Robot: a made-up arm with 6 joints.
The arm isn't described. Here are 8 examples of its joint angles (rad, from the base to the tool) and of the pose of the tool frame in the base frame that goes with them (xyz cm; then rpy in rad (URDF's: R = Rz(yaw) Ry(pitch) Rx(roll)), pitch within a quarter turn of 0, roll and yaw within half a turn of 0).
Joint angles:
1: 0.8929 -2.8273 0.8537 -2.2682 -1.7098 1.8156
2: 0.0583 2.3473 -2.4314 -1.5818 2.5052 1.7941
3: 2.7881 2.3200 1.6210 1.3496 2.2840 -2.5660
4: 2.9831 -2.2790 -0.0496 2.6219 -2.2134 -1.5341
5: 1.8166 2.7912 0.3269 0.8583 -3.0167 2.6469
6: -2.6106 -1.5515 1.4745 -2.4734 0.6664 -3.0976
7: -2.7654 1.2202 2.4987 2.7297 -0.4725 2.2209
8: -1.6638 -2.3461 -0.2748 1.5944 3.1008 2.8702
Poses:
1: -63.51 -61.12 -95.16 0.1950 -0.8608 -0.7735
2: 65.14 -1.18 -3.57 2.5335 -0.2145 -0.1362
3: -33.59 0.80 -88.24 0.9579 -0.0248 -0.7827
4: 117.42 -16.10 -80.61 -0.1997 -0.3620 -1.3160
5: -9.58 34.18 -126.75 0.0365 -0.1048 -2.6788
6: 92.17 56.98 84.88 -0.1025 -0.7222 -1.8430
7: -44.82 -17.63 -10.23 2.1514 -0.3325 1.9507
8: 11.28 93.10 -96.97 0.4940 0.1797 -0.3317
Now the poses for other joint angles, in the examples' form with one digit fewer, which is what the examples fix.
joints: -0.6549 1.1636 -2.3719 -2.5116 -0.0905 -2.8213
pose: 18.8 -11.0 78.6 -1.059 -0.536 0.578
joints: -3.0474 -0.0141 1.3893 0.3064 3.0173 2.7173
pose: -46.5 -7.0 118.8 -2.019 0.778 -1.842
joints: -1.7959 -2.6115 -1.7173 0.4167 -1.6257 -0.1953
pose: -5.0 -9.8 -82.8 0.338 0.405 -2.014
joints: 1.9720 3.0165 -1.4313 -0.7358 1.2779 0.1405
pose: -24.7 72.3 -92.3 -2.413 0.297 -1.077
